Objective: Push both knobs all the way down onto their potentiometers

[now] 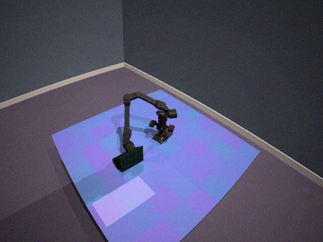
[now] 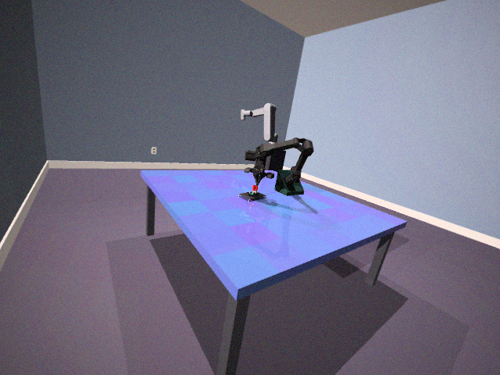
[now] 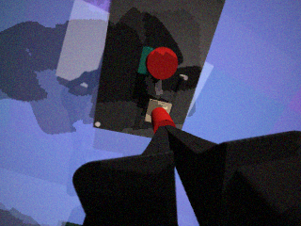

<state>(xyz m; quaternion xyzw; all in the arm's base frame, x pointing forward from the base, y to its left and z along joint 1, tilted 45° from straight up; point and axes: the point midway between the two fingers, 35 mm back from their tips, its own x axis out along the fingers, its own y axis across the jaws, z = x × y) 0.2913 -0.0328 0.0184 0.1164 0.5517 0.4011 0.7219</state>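
The red knob lies 5 cm ahead of my gripper tip and 2 cm to the left of it.
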